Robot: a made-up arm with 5 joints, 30 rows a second.
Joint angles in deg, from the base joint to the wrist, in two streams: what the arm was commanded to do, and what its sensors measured. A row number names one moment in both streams.
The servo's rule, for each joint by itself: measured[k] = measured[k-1] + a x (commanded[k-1-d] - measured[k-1]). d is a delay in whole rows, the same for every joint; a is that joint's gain. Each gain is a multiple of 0.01, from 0.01 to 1. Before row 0 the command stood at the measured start. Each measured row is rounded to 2 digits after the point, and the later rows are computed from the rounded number. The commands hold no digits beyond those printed.
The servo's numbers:
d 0
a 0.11 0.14 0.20 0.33 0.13
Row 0, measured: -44.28, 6.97, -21.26, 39.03, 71.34
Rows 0 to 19, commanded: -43.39, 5.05, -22.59, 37.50, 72.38; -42.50, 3.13, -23.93, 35.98, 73.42; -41.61, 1.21, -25.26, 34.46, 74.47; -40.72, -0.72, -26.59, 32.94, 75.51; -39.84, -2.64, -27.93, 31.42, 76.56; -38.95, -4.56, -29.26, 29.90, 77.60; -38.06, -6.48, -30.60, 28.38, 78.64; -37.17, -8.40, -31.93, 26.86, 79.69; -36.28, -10.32, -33.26, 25.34, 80.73; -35.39, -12.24, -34.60, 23.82, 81.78; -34.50, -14.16, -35.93, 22.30, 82.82; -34.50, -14.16, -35.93, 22.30, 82.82; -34.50, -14.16, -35.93, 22.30, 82.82; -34.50, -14.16, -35.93, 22.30, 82.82; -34.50, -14.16, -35.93, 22.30, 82.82; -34.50, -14.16, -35.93, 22.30, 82.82; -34.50, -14.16, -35.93, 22.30, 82.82; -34.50, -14.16, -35.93, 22.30, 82.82; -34.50, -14.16, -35.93, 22.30, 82.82; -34.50, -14.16, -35.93, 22.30, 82.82
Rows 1 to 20, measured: -44.18, 6.70, -21.53, 38.53, 71.48; -44.00, 6.20, -22.01, 37.69, 71.73; -43.74, 5.50, -22.66, 36.62, 72.09; -43.41, 4.63, -23.45, 35.41, 72.53; -43.02, 3.61, -24.35, 34.09, 73.05; -42.57, 2.47, -25.33, 32.71, 73.64; -42.07, 1.22, -26.38, 31.28, 74.29; -41.53, -0.13, -27.49, 29.82, 74.99; -40.95, -1.56, -28.64, 28.34, 75.74; -40.34, -3.06, -29.83, 26.85, 76.53; -39.70, -4.61, -31.05, 25.35, 77.35; -39.13, -5.95, -32.03, 24.34, 78.06; -38.62, -7.10, -32.81, 23.67, 78.68; -38.17, -8.09, -33.43, 23.22, 79.22; -37.77, -8.94, -33.93, 22.92, 79.69; -37.41, -9.67, -34.33, 22.72, 80.10; -37.09, -10.30, -34.65, 22.58, 80.45; -36.81, -10.84, -34.91, 22.49, 80.76; -36.56, -11.30, -35.11, 22.43, 81.03; -36.33, -11.70, -35.27, 22.39, 81.26
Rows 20 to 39, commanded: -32.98, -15.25, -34.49, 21.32, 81.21; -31.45, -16.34, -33.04, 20.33, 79.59; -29.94, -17.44, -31.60, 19.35, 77.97; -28.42, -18.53, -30.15, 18.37, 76.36; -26.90, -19.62, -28.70, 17.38, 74.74; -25.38, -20.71, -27.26, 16.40, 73.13; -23.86, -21.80, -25.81, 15.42, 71.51; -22.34, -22.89, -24.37, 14.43, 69.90; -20.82, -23.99, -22.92, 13.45, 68.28; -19.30, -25.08, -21.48, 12.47, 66.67; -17.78, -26.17, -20.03, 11.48, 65.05; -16.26, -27.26, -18.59, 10.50, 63.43; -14.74, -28.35, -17.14, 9.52, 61.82; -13.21, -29.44, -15.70, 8.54, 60.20; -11.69, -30.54, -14.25, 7.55, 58.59; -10.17, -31.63, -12.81, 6.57, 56.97; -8.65, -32.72, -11.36, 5.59, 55.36; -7.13, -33.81, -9.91, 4.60, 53.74; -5.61, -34.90, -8.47, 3.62, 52.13; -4.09, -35.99, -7.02, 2.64, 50.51
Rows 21 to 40, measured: -35.96, -12.20, -35.11, 22.04, 81.25; -35.46, -12.78, -34.70, 21.48, 81.03; -34.85, -13.43, -34.08, 20.78, 80.63; -34.14, -14.14, -33.29, 19.98, 80.07; -33.34, -14.91, -32.37, 19.12, 79.38; -32.46, -15.72, -31.35, 18.22, 78.57; -31.51, -16.57, -30.24, 17.30, 77.65; -30.50, -17.45, -29.07, 16.35, 76.64; -29.44, -18.37, -27.84, 15.39, 75.55; -28.32, -19.31, -26.57, 14.43, 74.40; -27.16, -20.27, -25.26, 13.46, 73.18; -25.96, -21.25, -23.93, 12.48, 71.91; -24.73, -22.24, -22.57, 11.50, 70.60; -23.46, -23.25, -21.20, 10.52, 69.25; -22.17, -24.27, -19.81, 9.54, 67.86; -20.85, -25.30, -18.41, 8.56, 66.44; -19.51, -26.34, -17.00, 7.58, 65.00; -18.15, -27.39, -15.58, 6.60, 63.54; -16.77, -28.44, -14.16, 5.62, 62.06; -15.38, -29.50, -12.73, 4.64, 60.56
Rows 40 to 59, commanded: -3.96, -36.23, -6.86, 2.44, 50.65; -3.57, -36.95, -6.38, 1.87, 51.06; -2.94, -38.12, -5.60, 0.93, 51.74; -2.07, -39.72, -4.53, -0.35, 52.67; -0.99, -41.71, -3.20, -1.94, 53.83; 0.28, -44.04, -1.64, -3.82, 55.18; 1.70, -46.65, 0.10, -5.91, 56.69; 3.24, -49.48, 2.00, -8.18, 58.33; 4.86, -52.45, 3.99, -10.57, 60.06; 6.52, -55.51, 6.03, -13.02, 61.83; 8.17, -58.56, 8.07, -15.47, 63.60; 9.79, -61.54, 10.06, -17.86, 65.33; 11.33, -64.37, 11.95, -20.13, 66.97; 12.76, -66.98, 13.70, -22.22, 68.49; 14.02, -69.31, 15.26, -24.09, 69.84; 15.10, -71.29, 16.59, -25.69, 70.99; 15.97, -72.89, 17.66, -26.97, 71.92; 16.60, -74.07, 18.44, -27.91, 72.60; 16.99, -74.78, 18.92, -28.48, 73.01; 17.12, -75.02, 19.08, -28.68, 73.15
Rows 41 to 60, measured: -14.12, -30.44, -11.56, 3.91, 59.27; -12.96, -31.35, -10.52, 3.24, 58.20; -11.86, -32.30, -9.54, 2.48, 57.36; -10.78, -33.34, -8.54, 1.55, 56.75; -9.70, -34.51, -7.47, 0.40, 56.37; -8.60, -35.84, -6.30, -0.99, 56.22; -7.47, -37.35, -5.02, -2.61, 56.28; -6.29, -39.05, -3.62, -4.45, 56.55; -5.06, -40.93, -2.10, -6.47, 57.01; -3.79, -42.97, -0.47, -8.63, 57.64; -2.47, -45.15, 1.24, -10.89, 58.41; -1.12, -47.44, 3.00, -13.19, 59.31; 0.25, -49.81, 4.79, -15.48, 60.31; 1.63, -52.21, 6.57, -17.70, 61.37; 2.99, -54.60, 8.31, -19.81, 62.47; 4.32, -56.94, 9.97, -21.75, 63.58; 5.60, -59.17, 11.51, -23.47, 64.66; 6.81, -61.26, 12.90, -24.94, 65.69; 7.93, -63.15, 14.10, -26.11, 66.64; 8.94, -64.81, 15.10, -26.96, 67.49
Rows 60 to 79, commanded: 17.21, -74.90, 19.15, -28.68, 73.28; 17.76, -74.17, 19.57, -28.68, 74.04; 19.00, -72.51, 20.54, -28.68, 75.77; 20.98, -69.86, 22.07, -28.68, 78.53; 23.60, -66.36, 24.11, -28.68, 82.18; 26.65, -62.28, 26.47, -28.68, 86.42; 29.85, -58.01, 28.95, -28.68, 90.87; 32.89, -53.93, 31.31, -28.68, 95.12; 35.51, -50.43, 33.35, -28.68, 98.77; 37.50, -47.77, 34.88, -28.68, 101.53; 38.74, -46.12, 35.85, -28.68, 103.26; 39.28, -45.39, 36.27, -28.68, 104.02; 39.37, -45.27, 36.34, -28.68, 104.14; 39.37, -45.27, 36.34, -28.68, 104.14; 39.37, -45.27, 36.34, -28.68, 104.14; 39.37, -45.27, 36.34, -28.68, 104.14; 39.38, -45.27, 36.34, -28.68, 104.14; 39.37, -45.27, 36.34, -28.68, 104.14; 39.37, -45.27, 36.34, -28.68, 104.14; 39.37, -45.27, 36.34, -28.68, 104.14
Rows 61 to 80, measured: 9.85, -66.22, 15.91, -27.53, 68.24; 10.72, -67.33, 16.64, -27.91, 68.99; 11.63, -68.06, 17.42, -28.16, 69.87; 12.66, -68.31, 18.35, -28.33, 71.00; 13.86, -68.04, 19.50, -28.45, 72.45; 15.27, -67.23, 20.89, -28.53, 74.27; 16.87, -65.94, 22.50, -28.58, 76.43; 18.63, -64.26, 24.26, -28.61, 78.86; 20.49, -62.32, 26.08, -28.63, 81.45; 22.36, -60.28, 27.84, -28.65, 84.06; 24.16, -58.30, 29.44, -28.66, 86.56; 25.82, -56.49, 30.81, -28.67, 88.83; 27.31, -54.92, 31.92, -28.67, 90.82; 28.64, -53.57, 32.80, -28.67, 92.55; 29.82, -52.41, 33.51, -28.67, 94.06; 30.87, -51.41, 34.08, -28.67, 95.37; 31.81, -50.55, 34.53, -28.67, 96.51; 32.64, -49.81, 34.89, -28.67, 97.50; 33.38, -49.17, 35.18, -28.67, 98.36; 34.04, -48.62, 35.41, -28.67, 99.11
